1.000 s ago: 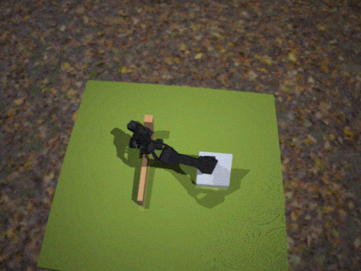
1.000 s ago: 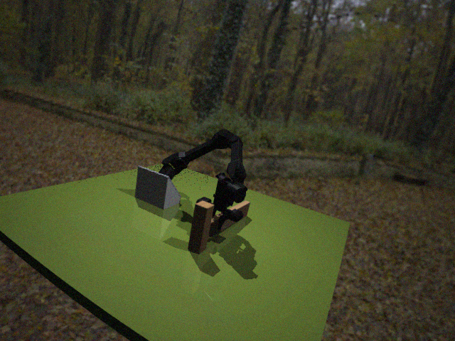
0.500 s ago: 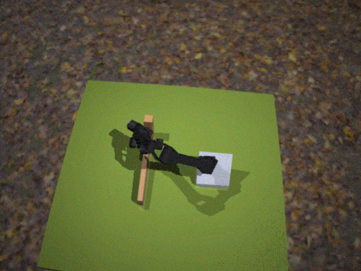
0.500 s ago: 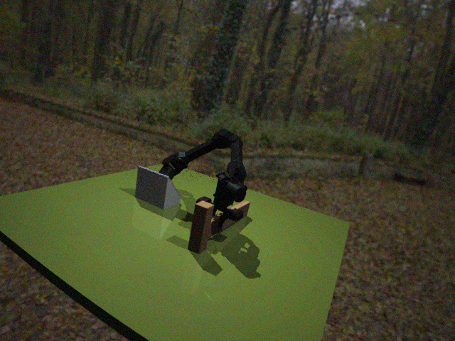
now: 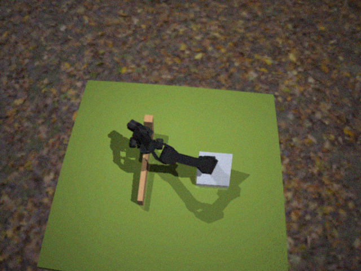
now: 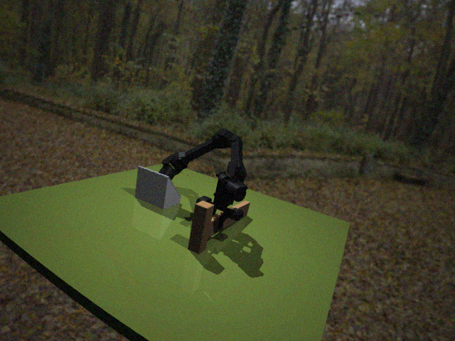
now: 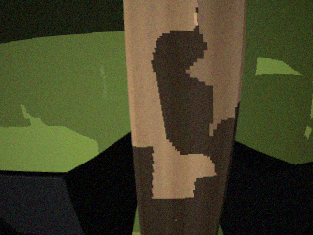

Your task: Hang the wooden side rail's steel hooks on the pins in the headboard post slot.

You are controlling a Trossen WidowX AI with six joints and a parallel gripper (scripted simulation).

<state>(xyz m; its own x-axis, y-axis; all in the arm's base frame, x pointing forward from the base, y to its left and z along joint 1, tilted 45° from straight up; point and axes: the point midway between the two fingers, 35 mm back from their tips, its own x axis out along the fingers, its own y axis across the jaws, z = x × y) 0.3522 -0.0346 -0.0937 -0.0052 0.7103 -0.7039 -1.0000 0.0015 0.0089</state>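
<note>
Right now the wooden headboard post is 13 cm to the right of my gripper tip and 5 cm above it.
</note>
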